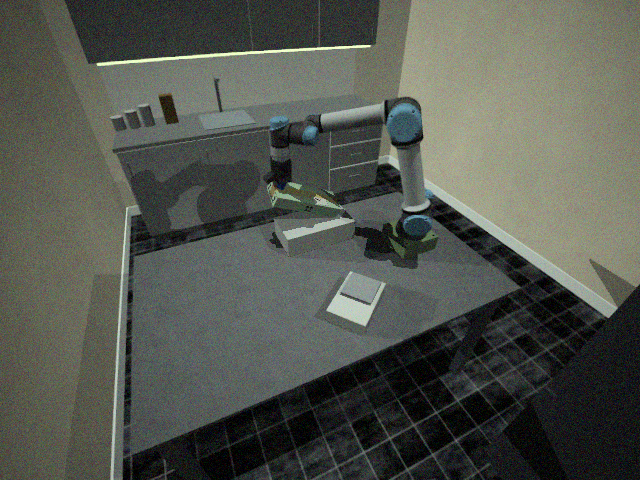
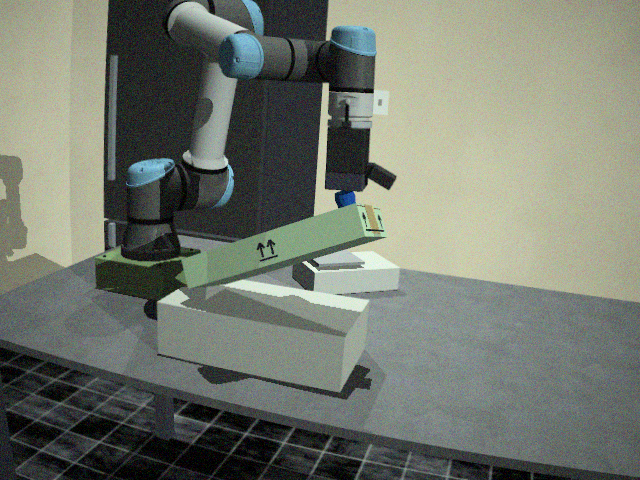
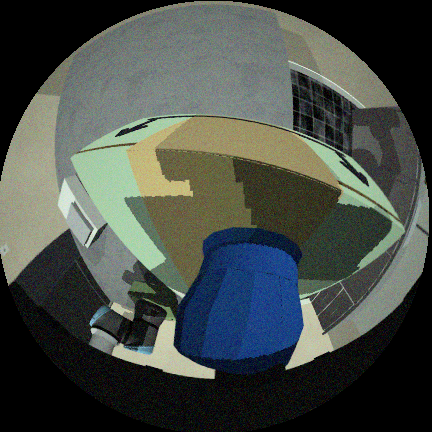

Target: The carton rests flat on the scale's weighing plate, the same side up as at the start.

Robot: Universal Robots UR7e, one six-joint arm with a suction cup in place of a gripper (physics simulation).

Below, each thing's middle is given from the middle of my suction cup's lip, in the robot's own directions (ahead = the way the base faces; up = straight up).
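Labels:
My suction cup is 110 mm beyond the pale green carton [image 2: 356, 224] and 20 mm to the right of it, and 100 mm above it. Going by their middles, the pale green carton is the nearest to my suction cup of the things named here. The white block [image 2: 315, 339] is 140 mm behind my suction cup, 50 mm to the left of it and 260 mm below it. As for the white scale [image 2: 342, 272], I see it 60 mm behind my suction cup, 530 mm to the left of it and 280 mm below it. Going by their middles, the white scale is the farthest from my suction cup of the things named here.

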